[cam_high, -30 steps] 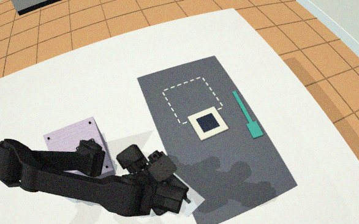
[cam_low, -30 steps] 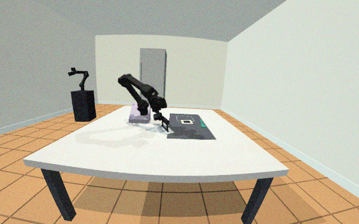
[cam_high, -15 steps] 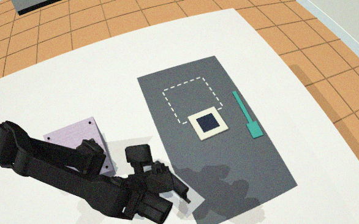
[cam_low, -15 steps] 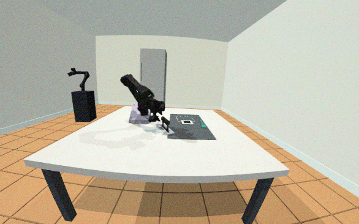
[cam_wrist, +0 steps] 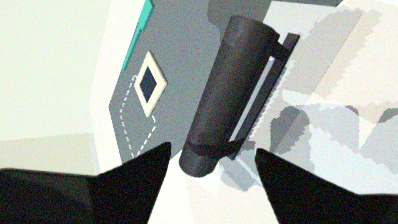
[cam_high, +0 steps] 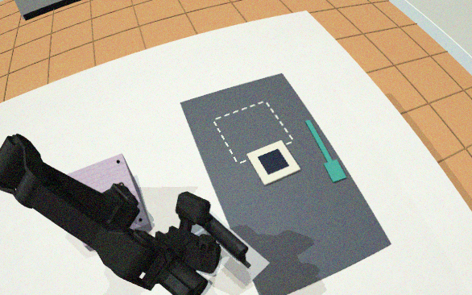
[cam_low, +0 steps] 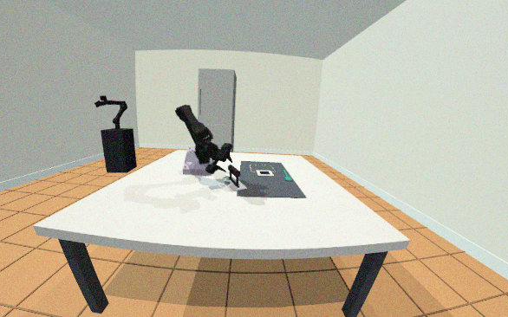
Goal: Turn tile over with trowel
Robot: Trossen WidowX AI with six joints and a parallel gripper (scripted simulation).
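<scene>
Now: gripper tip 240 mm short of the dark grey mat, 110 mm to the right of it and 100 mm above it. Also, from my gripper tip: teal trowel 380 mm ahead, 60 mm to the left, 80 mm below; cream tile 240 mm ahead, 120 mm to the left, 80 mm below.
</scene>
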